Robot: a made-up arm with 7 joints. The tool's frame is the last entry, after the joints. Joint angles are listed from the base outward. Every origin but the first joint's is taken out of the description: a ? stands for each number. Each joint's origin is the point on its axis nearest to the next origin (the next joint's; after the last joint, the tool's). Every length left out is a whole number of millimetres.
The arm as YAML. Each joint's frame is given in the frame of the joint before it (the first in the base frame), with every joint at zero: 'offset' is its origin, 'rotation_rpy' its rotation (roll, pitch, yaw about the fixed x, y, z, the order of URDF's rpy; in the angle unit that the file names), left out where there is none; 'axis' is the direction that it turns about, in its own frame. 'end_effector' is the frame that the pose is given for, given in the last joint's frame.
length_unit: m
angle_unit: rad
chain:
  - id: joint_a
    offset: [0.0, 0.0, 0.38]
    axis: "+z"
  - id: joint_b
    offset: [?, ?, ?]
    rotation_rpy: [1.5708, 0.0, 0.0]
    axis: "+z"
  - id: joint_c
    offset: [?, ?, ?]
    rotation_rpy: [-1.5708, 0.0, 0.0]
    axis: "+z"
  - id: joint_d
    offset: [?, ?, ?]
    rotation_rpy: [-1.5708, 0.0, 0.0]
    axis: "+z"
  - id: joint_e
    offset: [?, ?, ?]
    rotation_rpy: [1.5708, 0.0, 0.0]
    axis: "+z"
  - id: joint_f
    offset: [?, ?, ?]
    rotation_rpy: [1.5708, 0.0, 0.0]
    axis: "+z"
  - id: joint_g
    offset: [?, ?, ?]
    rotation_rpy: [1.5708, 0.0, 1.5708]
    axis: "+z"
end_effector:
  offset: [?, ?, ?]
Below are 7 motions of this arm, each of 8 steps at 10 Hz.
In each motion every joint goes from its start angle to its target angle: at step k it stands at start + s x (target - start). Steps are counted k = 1, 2, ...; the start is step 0. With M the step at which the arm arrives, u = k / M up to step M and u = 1 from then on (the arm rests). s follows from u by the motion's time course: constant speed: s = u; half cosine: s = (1 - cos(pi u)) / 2; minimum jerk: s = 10 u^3 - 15 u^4 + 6 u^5.
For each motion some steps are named. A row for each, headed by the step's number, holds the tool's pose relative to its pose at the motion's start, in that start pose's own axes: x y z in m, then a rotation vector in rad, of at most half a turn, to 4 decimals.
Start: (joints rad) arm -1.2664 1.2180 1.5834 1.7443 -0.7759 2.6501 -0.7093
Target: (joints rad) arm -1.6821 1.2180 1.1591 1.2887 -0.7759 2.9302 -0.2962
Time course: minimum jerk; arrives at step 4
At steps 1, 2, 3, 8:
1: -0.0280 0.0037 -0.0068 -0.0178 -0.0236 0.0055
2: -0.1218 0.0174 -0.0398 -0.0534 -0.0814 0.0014
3: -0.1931 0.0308 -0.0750 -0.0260 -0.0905 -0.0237
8: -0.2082 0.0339 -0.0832 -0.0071 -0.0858 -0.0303

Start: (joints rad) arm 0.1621 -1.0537 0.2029 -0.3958 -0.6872 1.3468 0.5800
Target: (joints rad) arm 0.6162 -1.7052 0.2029 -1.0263 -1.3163 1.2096 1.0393
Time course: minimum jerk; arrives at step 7
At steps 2, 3, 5, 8:
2: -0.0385 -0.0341 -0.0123 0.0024 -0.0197 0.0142
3: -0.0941 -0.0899 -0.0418 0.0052 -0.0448 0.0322
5: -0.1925 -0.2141 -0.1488 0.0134 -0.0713 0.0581
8: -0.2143 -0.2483 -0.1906 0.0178 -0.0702 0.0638

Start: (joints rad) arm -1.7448 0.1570 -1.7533 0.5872 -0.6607 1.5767 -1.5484
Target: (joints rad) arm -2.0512 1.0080 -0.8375 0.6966 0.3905 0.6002 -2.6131
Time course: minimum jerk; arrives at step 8
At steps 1, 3, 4, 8:
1: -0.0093 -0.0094 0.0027 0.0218 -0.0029 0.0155
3: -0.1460 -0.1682 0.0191 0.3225 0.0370 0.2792
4: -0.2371 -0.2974 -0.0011 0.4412 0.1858 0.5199
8: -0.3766 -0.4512 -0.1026 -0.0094 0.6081 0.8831

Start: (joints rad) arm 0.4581 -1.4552 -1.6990 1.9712 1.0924 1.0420 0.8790
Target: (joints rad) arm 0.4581 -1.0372 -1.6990 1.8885 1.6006 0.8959 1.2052
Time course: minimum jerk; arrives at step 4
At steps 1, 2, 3, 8:
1: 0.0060 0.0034 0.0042 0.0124 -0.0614 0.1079
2: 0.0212 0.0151 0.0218 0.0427 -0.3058 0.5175
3: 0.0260 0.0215 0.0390 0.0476 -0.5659 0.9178
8: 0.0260 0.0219 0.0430 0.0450 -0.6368 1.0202

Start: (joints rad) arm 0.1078 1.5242 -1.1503 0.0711 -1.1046 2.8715 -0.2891
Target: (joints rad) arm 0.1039 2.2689 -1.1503 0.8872 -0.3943 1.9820 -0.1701
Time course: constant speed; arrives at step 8
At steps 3, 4, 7, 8:
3: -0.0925 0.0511 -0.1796 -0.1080 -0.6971 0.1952
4: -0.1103 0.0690 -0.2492 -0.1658 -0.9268 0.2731
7: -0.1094 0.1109 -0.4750 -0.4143 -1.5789 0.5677
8: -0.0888 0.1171 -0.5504 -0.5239 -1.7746 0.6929

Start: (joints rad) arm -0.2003 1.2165 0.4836 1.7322 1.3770 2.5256 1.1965
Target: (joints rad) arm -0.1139 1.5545 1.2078 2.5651 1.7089 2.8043 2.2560
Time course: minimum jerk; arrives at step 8
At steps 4, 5, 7, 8:
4: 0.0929 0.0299 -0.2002 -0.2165 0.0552 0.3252
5: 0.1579 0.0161 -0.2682 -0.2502 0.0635 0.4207
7: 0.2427 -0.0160 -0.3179 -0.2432 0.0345 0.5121
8: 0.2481 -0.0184 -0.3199 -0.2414 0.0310 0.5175

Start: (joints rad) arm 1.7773 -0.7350 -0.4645 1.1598 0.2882 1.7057 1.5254
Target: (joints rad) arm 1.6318 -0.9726 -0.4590 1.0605 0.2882 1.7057 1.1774
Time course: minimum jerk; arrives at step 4
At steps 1, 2, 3, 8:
1: 0.0061 0.0120 0.0076 -0.0139 0.0113 -0.0437
2: 0.0315 0.0601 0.0344 -0.0721 0.0489 -0.2083
3: 0.0601 0.1114 0.0569 -0.1376 0.0765 -0.3685
8: 0.0680 0.1253 0.0619 -0.1558 0.0819 -0.4095

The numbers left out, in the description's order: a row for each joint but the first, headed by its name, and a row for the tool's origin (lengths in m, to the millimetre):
joint_b: 0.0 -0.047 0.0
joint_c: 0.0 0.378 0.0
joint_d: 0.025 0.065 0.0
joint_e: -0.023 -0.454 0.0
joint_f: 0.0 -0.104 0.0
joint_g: 0.014 0.102 0.0
tool: 0.0 0.0 0.0

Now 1 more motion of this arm.
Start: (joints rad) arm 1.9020 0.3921 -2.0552 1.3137 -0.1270 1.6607 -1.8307
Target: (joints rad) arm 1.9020 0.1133 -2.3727 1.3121 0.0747 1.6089 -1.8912
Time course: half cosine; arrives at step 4
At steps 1, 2, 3, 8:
1: -0.0047 0.0098 -0.0093 0.0014 -0.0372 -0.0289
2: -0.0162 0.0374 -0.0361 -0.0046 -0.1302 -0.0937
3: -0.0263 0.0698 -0.0698 -0.0242 -0.2260 -0.1512
8: -0.0298 0.0844 -0.0858 -0.0363 -0.2662 -0.1728

